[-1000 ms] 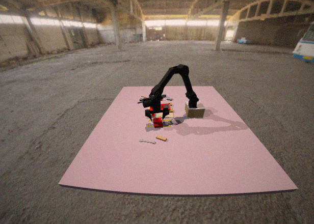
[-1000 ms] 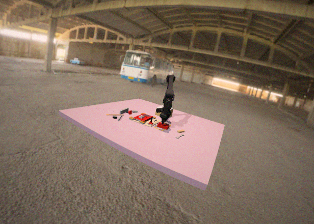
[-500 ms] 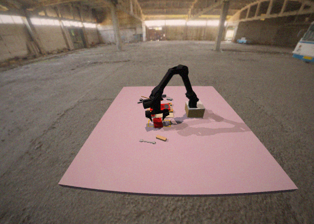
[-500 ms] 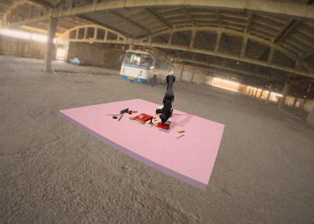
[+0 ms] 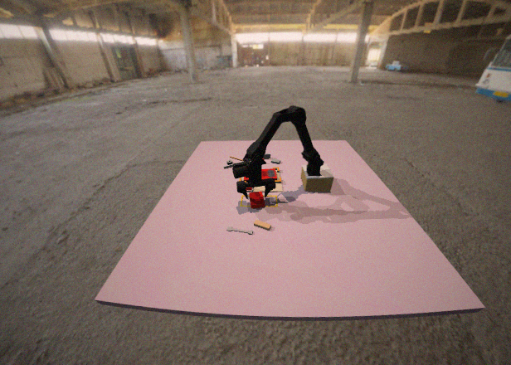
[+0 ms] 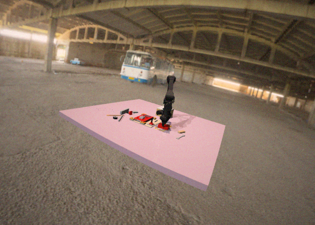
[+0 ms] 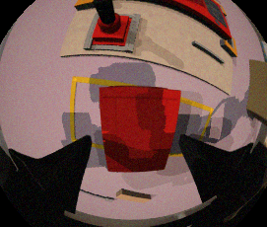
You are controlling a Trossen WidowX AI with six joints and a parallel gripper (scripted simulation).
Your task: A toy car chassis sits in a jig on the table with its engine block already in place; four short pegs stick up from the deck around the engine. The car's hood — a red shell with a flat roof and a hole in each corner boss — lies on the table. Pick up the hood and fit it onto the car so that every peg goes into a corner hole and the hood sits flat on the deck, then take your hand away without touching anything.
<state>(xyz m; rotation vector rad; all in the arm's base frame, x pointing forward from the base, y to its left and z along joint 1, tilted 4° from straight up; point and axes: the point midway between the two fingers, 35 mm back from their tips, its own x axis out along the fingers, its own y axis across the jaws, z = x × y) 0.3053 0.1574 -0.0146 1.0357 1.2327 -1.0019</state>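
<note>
Right now my gripper tip is 10 mm above the red hood. The rest, counted from my gripper tip: grey wrench: 200 mm to the left, 50 mm ahead, 20 mm below; then wooden block: 160 mm to the left, 40 mm behind, 20 mm below.
</note>
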